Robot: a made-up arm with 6 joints.
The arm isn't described. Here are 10 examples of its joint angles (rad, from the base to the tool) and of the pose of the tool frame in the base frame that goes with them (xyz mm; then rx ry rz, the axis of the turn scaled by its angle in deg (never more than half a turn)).
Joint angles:
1: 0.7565 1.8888 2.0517 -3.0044 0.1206 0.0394
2: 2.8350 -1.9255 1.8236 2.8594 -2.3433 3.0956
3: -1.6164 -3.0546 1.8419 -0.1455 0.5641 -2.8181
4: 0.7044 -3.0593 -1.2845 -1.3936 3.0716 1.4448
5: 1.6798 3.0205 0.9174 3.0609 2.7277 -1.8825
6: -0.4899 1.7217 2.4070 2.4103 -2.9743 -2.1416
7: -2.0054 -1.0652 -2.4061 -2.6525 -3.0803 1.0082
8: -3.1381 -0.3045 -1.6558 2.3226 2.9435 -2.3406
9: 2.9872 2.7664 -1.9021 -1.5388 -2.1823 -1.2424
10: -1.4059 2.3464 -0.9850 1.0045 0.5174 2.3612
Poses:
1: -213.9 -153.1 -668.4 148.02 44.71 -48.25
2: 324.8 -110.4 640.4 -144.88 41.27 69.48
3: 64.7 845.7 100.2 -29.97 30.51 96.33
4: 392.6 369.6 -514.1 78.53 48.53 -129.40
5: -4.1 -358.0 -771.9 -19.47 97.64 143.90
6: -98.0 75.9 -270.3 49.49 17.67 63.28
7: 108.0 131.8 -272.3 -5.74 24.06 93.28
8: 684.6 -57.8 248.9 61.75 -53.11 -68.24
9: -680.4 -60.3 179.8 107.16 -53.42 60.23
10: 294.8 -1148.1 -23.1 95.18 -62.98 97.56
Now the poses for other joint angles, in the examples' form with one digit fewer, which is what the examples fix.
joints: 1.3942 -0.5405 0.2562 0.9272 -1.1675 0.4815
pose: -18 -528 1234 74.7 -77.4 134.2
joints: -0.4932 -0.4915 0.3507 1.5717 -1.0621 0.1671
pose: -319 62 1307 21.6 -61.8 68.3
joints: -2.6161 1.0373 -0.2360 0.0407 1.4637 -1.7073
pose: -860 -550 757 -62.0 -129.3 57.5
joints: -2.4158 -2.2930 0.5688 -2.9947 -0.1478 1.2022
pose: 938 778 -273 33.0 99.2 88.8
